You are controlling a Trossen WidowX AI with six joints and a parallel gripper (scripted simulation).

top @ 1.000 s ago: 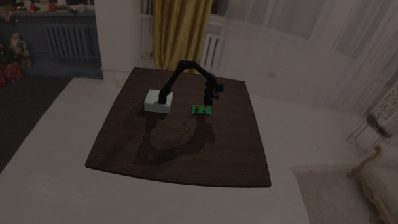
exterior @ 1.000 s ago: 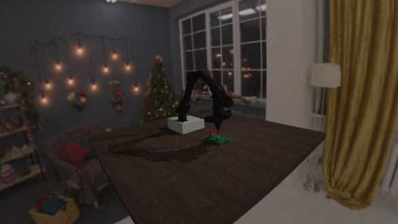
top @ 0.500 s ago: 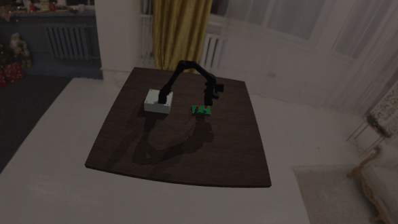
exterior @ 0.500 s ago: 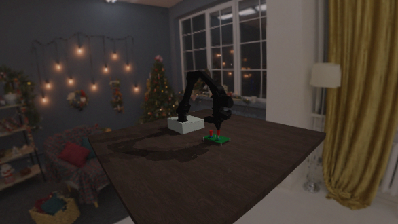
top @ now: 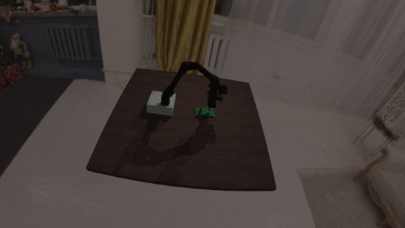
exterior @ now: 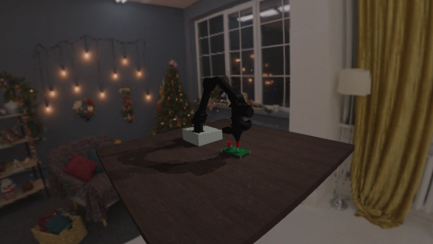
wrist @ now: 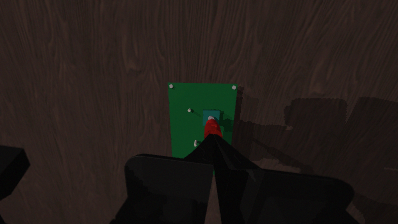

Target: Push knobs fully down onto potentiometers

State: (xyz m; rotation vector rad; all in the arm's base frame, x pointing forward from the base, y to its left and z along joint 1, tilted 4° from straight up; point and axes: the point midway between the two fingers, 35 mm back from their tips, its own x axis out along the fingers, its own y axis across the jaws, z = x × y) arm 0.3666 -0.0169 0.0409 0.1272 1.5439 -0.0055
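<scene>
The knob is 10 mm below my gripper tip.
</scene>
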